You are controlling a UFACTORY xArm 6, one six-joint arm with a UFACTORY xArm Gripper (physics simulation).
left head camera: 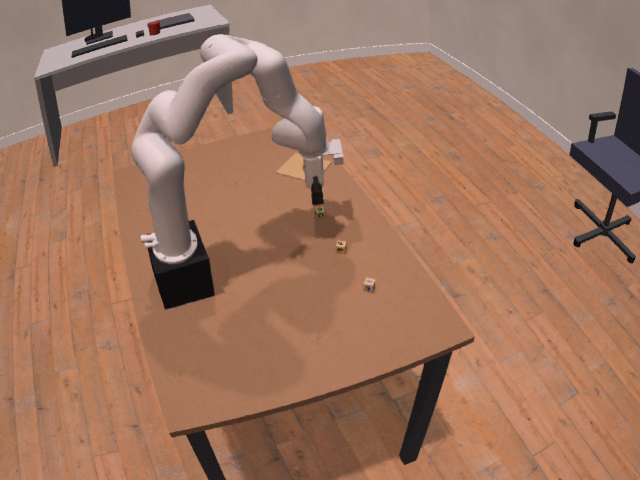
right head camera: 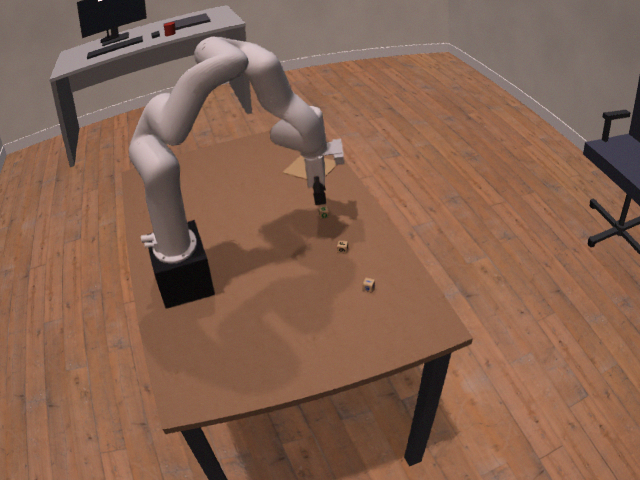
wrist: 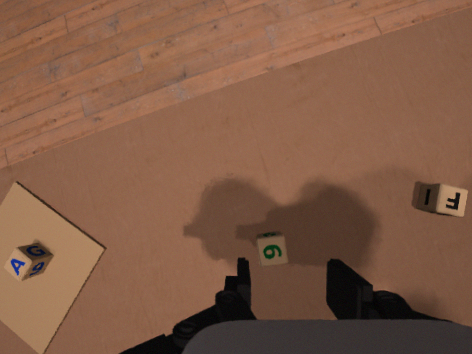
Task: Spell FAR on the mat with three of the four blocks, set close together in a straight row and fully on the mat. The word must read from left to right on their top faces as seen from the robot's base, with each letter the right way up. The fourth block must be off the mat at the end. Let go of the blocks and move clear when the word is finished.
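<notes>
My gripper (left head camera: 317,203) (right head camera: 320,203) (wrist: 286,280) is open and empty, above and close to the green-marked block. That block (left head camera: 320,212) (right head camera: 323,212) (wrist: 272,250) sits on the table off the mat, a green 6- or 9-like mark on its top face. The block with a black F on top (left head camera: 341,246) (right head camera: 342,246) (wrist: 442,200) sits on the table, an I on its side. Another block with blue marks (left head camera: 369,285) (right head camera: 368,285) sits nearer the front edge. In the wrist view, a block with a blue A on top (wrist: 27,261) sits on the tan mat (wrist: 67,295) (left head camera: 290,169) (right head camera: 298,169); the arm hides it in the head views.
The brown table (left head camera: 330,351) (right head camera: 330,351) carries the arm's black base (left head camera: 185,283) (right head camera: 185,283). The table's edge runs beyond the blocks and the mat. A desk (left head camera: 139,51) (right head camera: 155,51) and an office chair (left head camera: 604,155) (right head camera: 617,155) stand away from the table.
</notes>
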